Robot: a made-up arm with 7 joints.
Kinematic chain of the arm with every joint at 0, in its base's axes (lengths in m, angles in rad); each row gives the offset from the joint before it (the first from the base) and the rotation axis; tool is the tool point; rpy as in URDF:
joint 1: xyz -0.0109 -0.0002 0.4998 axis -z
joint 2: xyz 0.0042 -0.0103 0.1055 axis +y
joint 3: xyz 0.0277 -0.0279 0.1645 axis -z
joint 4: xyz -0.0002 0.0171 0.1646 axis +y
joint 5: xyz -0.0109 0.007 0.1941 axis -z
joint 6: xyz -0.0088 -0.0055 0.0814 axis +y
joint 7: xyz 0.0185 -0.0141 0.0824 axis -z
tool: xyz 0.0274 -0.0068 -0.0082 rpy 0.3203 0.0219 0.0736
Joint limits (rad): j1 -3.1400..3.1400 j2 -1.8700..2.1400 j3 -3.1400..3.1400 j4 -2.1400..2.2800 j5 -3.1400..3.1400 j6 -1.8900..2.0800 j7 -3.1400..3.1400
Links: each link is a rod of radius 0.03 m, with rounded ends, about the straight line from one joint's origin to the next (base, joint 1, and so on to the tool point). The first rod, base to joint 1, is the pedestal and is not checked.
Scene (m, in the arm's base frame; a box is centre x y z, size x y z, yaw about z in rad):
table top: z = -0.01
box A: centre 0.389 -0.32 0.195 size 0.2 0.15 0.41 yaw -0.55
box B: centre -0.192 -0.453 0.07 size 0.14 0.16 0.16 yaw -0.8
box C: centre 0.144 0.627 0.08 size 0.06 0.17 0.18 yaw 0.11
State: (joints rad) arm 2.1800 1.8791 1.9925 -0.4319 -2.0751 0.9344 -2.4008
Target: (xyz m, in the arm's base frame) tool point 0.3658 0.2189 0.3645
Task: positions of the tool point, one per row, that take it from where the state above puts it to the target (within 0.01 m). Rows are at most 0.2 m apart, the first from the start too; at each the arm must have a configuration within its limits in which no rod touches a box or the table.
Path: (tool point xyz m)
1: -0.1758 -0.5797 0.3724
2: -0.0797 -0.6266 0.4523
3: 0.0355 -0.6273 0.4981
4: 0.1636 -0.5807 0.5112
5: 0.2912 -0.4790 0.5052
6: 0.3890 -0.3200 0.4984
7: 0.4488 -0.1847 0.4562
8: 0.4636 -0.0403 0.4195
9: 0.4342 0.0986 0.3888
10: 0.3658 0.2189 0.3645

